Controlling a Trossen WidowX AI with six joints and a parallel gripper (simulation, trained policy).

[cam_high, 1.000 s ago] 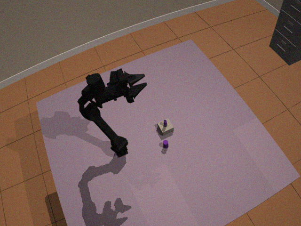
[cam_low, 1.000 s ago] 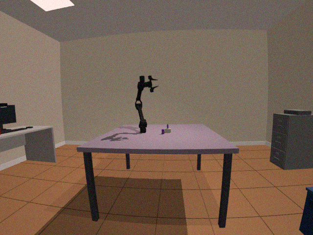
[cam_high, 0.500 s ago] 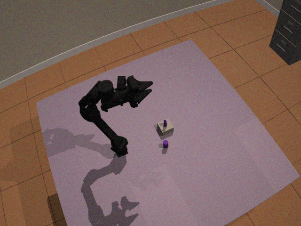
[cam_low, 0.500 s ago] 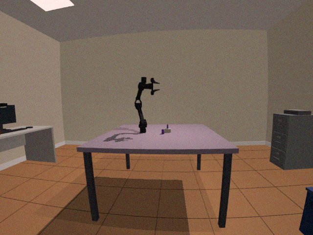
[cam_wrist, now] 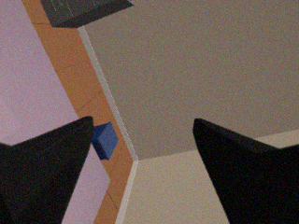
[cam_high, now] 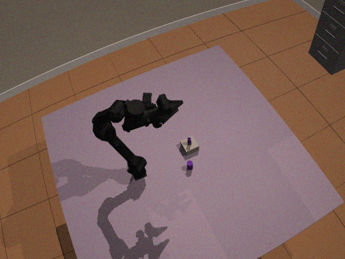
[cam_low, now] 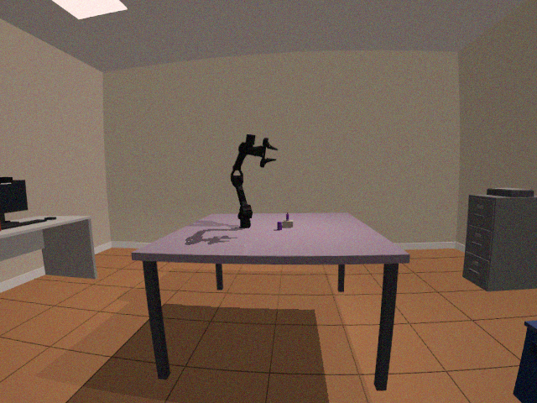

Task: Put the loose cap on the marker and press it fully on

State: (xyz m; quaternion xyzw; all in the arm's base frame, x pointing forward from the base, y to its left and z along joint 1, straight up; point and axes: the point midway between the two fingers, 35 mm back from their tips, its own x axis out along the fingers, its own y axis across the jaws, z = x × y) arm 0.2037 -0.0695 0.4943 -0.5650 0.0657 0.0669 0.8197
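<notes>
My gripper tip is 460 mm above the purple cap, 20 mm to the left of it and 10 mm short of it. The rest, counted from my gripper tip: beige holder block (470 mm below, 80 mm to the left, 60 mm ahead); purple marker (420 mm below, 80 mm to the left, 60 mm ahead).
</notes>
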